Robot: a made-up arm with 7 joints.
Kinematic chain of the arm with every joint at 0, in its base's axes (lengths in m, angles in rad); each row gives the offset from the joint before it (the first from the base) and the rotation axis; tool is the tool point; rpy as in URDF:
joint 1: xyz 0 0 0.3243 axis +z
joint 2: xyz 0 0 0 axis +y
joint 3: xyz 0 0 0.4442 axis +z
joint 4: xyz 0.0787 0 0 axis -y
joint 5: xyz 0.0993 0 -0.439 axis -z
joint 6: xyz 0 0 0 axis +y
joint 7: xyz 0.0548 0 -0.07 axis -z
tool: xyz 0 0 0 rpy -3.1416 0 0
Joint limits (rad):
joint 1: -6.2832..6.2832
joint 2: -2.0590..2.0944
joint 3: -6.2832..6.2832
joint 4: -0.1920..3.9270
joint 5: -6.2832..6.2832
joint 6: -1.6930..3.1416
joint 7: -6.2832..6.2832
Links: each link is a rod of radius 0.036 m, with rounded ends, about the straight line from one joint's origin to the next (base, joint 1, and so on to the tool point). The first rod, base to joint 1, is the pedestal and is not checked.
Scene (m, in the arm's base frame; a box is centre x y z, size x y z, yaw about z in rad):
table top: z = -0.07
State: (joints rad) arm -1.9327 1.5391 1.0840 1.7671 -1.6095 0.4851 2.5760
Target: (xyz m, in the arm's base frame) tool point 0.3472 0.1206 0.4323
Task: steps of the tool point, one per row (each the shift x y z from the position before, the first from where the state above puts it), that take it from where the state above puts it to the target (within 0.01 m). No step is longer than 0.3 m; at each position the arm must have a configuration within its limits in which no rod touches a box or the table.
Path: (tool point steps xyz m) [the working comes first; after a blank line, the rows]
Joints at the target: -1.2767 1.3695 1.7845 0.4245 -1.6748 0.3371 2.5760
Straight joint move there: clear.

1: 0.1948 0.1573 0.0783
2: 0.1113 0.2077 0.0890
3: 0.0136 0.2214 0.0834
4: -0.0787 0.1943 0.0623
5: -0.1460 0.1320 0.0299

